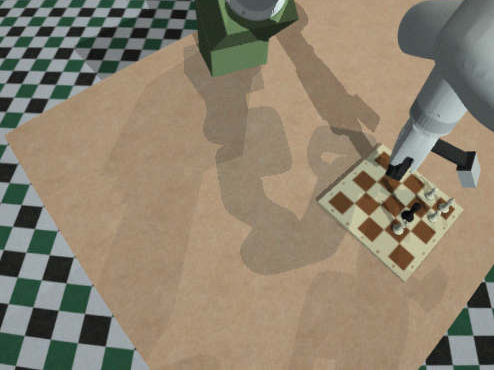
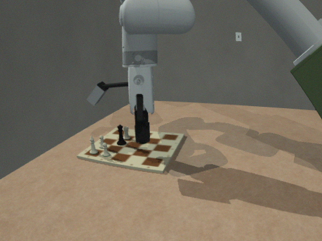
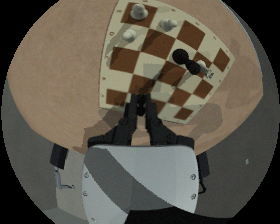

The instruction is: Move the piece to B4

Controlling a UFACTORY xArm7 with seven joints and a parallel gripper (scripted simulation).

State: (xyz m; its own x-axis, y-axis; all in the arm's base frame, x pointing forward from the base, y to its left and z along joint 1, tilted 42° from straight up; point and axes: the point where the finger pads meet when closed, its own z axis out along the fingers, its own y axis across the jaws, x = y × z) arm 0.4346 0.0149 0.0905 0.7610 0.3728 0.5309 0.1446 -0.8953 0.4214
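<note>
Right now my hand is 4 cm short of the chessboard, 4 cm to the left of it and 6 cm above it. From my hand the other things lie so: white rook-like piece (7 cm ahead, 8 cm to the right, 4 cm below); then black piece (7 cm ahead, 4 cm to the right, 3 cm below); then black pawn (1 cm below).
</note>
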